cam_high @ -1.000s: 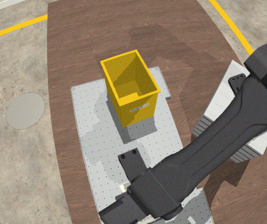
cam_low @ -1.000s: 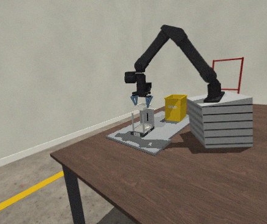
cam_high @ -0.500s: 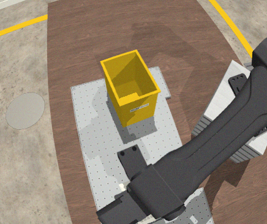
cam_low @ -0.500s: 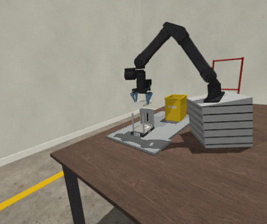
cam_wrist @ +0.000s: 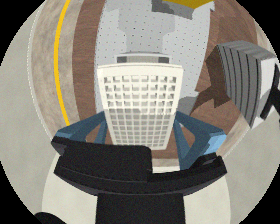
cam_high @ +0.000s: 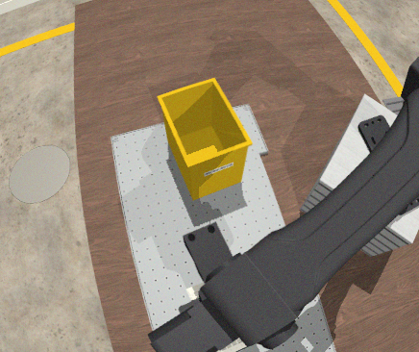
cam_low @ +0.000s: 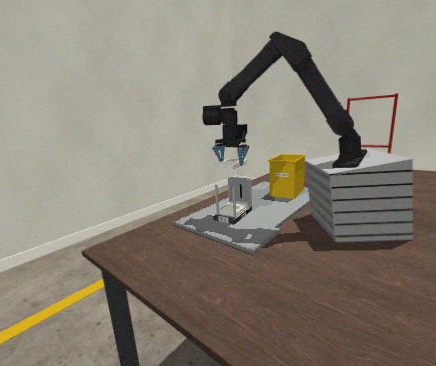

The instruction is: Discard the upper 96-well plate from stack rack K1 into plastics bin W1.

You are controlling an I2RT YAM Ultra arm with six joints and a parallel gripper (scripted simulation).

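Right now my hand is 37 cm to the left of the yellow plastics bin W1, 13 cm above it and 8 cm past it.
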